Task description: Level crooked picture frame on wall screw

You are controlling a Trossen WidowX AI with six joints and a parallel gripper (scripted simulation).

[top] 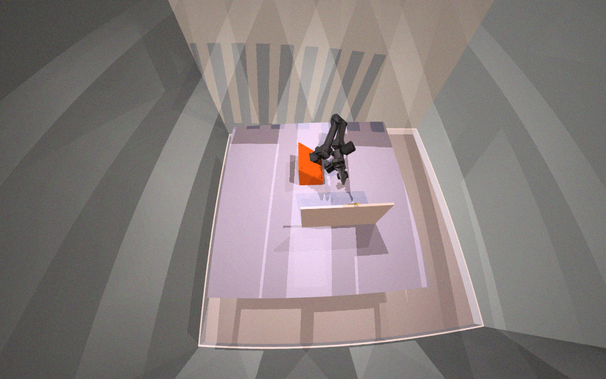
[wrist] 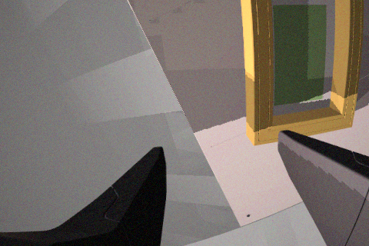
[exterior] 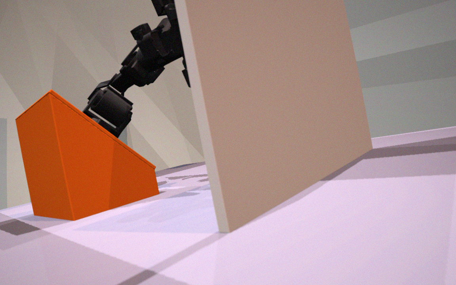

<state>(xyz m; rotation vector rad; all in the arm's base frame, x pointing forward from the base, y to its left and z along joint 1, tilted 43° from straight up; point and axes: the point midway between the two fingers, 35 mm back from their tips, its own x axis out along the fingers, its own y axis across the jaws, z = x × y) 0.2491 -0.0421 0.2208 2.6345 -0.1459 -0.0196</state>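
The picture frame is 13 cm ahead of my gripper tip, 1 cm to the left of it and 11 cm below it. Round my gripper tip: pale wall board (14 cm ahead, 13 cm below).
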